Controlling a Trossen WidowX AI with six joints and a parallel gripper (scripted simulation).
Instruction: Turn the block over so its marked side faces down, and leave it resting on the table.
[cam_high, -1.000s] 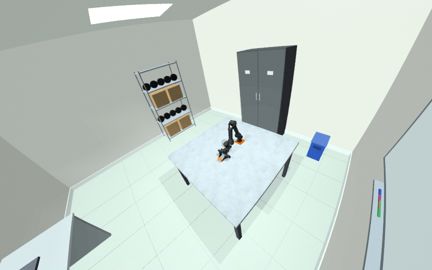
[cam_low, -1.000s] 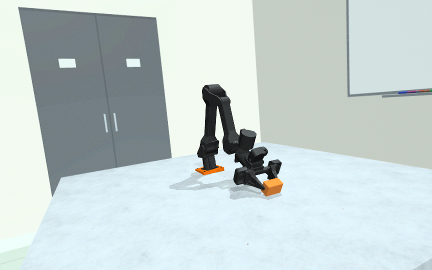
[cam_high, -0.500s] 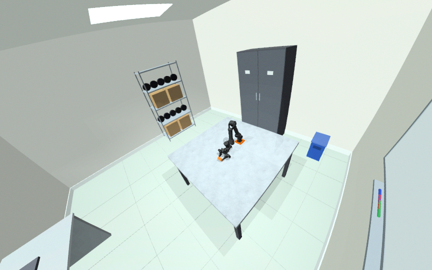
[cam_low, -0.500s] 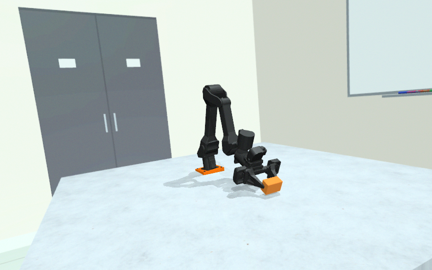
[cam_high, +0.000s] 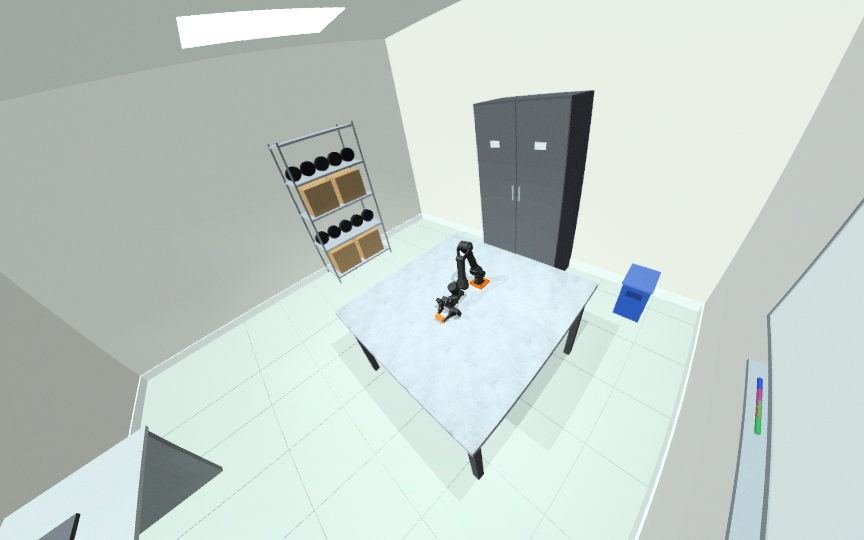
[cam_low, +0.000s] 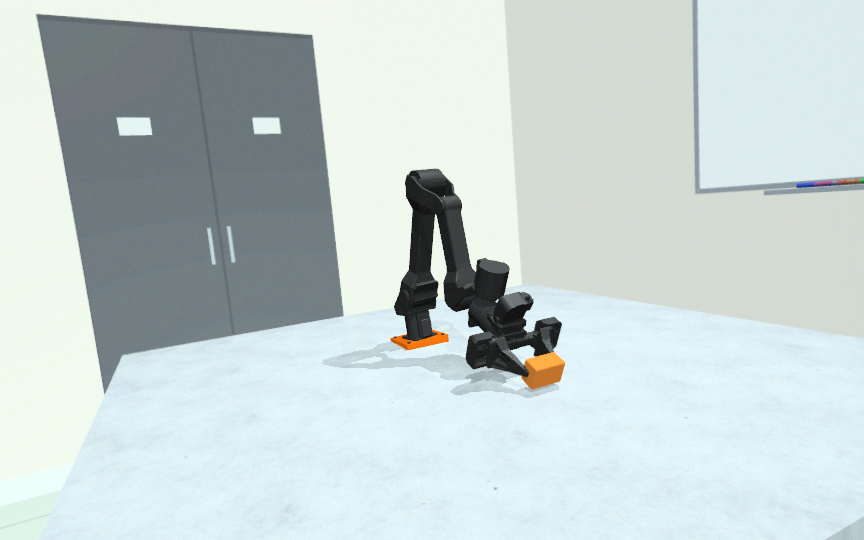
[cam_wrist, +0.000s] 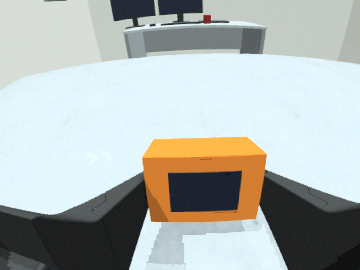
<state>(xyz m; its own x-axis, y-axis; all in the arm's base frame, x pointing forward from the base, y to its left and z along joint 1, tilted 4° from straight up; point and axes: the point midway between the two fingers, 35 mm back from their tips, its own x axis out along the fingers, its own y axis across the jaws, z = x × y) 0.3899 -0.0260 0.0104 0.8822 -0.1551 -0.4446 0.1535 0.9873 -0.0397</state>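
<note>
Now: the orange block 10 mm behind my gripper tip.
</note>
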